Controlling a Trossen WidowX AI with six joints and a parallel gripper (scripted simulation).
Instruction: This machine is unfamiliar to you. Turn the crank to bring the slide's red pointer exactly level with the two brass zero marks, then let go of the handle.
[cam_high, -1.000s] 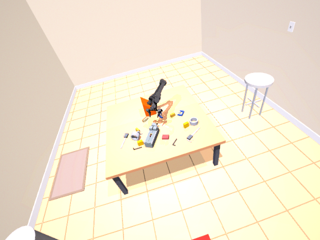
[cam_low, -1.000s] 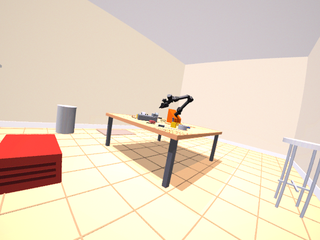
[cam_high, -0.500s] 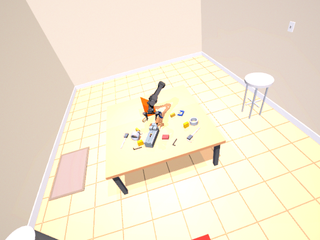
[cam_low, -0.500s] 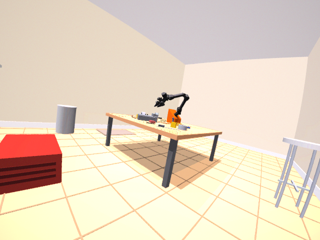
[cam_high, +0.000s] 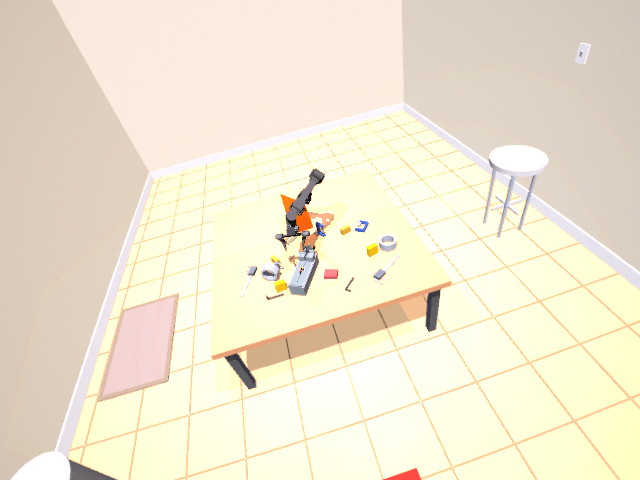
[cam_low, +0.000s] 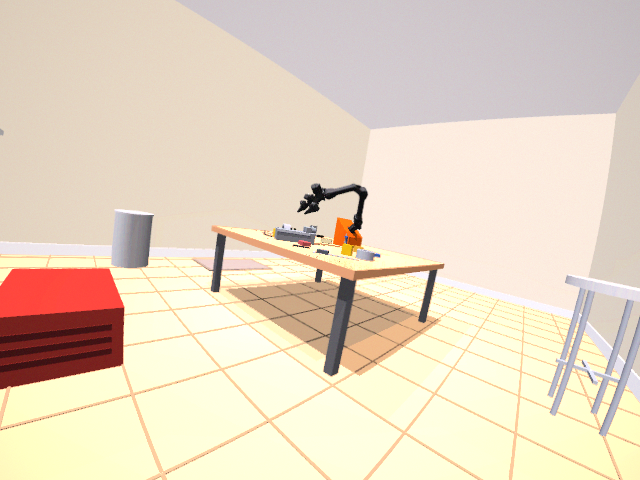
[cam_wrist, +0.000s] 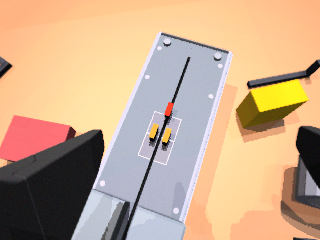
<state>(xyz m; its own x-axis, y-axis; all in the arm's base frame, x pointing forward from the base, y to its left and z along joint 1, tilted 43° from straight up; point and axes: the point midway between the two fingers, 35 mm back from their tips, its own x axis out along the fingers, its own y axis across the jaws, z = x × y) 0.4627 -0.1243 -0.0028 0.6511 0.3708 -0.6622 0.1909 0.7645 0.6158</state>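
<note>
Right now the dark crank handle is 14 cm below my gripper tip, 12 cm behind it and 11 cm to the left of it. From my gripper tip the other things lie so: red pointer (11 cm below, 6 cm ahead); red block (19 cm below, 16 cm to the left, 8 cm ahead).
</note>
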